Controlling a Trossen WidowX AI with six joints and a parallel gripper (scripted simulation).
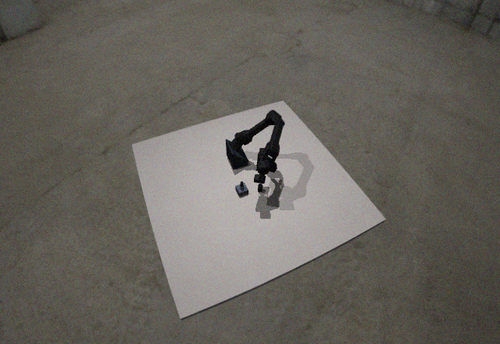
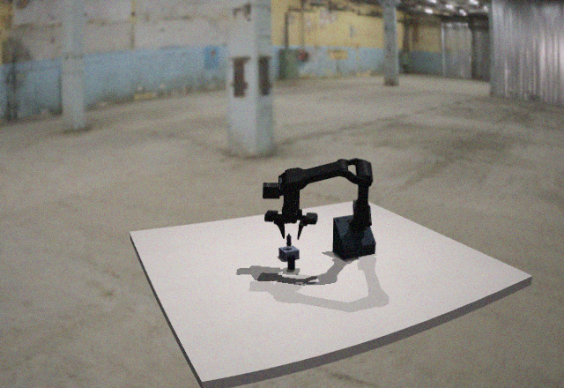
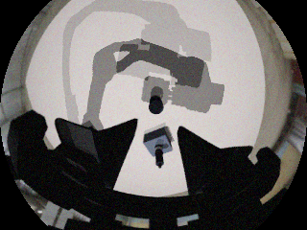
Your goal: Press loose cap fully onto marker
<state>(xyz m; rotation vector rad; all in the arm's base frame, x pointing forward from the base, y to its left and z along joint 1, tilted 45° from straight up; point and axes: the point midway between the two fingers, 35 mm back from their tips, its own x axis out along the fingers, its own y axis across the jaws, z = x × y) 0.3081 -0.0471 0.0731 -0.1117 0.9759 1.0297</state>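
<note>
Now: gripper tip 9 cm above the dark marker cap.
</note>
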